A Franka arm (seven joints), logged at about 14 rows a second.
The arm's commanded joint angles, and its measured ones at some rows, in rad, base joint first. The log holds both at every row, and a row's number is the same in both.
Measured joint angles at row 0:
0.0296 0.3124 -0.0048 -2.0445 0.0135 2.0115 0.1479
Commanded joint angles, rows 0 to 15:
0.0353 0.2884 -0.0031 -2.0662 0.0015 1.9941 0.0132
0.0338 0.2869 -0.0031 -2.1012 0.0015 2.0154 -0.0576
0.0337 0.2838 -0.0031 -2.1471 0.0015 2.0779 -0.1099
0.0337 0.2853 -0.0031 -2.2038 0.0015 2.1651 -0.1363
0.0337 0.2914 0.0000 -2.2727 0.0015 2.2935 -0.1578
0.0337 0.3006 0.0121 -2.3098 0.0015 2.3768 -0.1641
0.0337 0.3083 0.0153 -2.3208 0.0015 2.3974 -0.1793
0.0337 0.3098 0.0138 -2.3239 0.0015 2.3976 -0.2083
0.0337 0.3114 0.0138 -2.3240 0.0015 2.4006 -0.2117
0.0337 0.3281 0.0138 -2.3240 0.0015 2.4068 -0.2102
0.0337 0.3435 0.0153 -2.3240 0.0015 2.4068 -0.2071
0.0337 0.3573 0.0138 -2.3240 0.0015 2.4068 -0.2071
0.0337 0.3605 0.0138 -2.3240 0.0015 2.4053 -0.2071
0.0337 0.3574 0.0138 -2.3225 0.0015 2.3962 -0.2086
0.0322 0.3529 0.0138 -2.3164 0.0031 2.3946 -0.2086
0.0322 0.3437 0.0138 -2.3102 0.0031 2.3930 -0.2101
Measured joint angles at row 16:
0.0349 0.3580 0.0116 -2.3225 0.0135 2.3975 -0.2076
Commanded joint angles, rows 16 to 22:
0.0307 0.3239 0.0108 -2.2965 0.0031 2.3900 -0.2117
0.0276 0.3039 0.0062 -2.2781 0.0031 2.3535 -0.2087
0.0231 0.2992 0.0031 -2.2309 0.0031 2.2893 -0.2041
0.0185 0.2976 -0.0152 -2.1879 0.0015 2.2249 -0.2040
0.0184 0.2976 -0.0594 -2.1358 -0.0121 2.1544 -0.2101
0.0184 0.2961 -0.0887 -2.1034 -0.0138 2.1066 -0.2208
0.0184 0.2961 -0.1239 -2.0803 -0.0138 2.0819 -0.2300
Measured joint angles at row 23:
0.0251 0.3027 -0.0660 -2.1425 0.0133 2.1634 -0.2150
